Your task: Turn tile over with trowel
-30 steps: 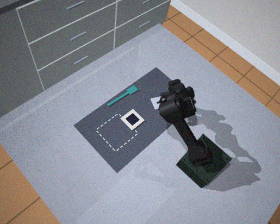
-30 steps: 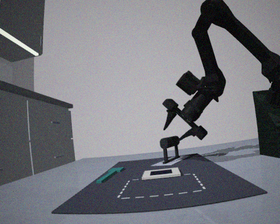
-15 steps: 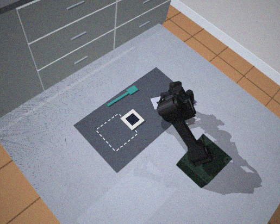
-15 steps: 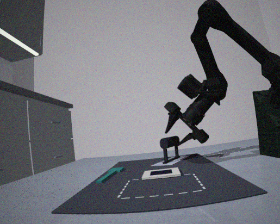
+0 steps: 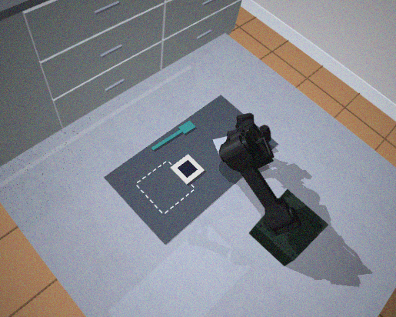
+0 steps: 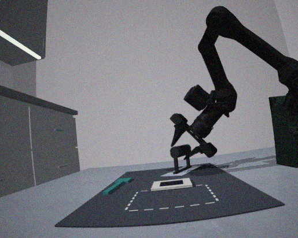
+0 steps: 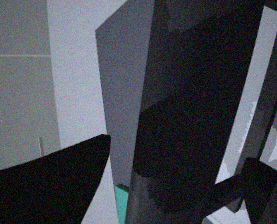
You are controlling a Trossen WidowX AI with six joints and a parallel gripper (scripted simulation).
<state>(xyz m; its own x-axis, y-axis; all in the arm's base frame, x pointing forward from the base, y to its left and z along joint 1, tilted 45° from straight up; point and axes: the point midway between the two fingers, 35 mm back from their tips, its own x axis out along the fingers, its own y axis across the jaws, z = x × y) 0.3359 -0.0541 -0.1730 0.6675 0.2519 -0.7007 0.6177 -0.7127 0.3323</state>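
Right now the dark mat is 180 mm to the left of my gripper tip, 90 mm below it and 40 mm ahead of it. The rest, counted from my gripper tip: teal trowel 180 mm ahead, 160 mm to the left, 60 mm below; then white tile 240 mm to the left, 60 mm below, 30 mm ahead.
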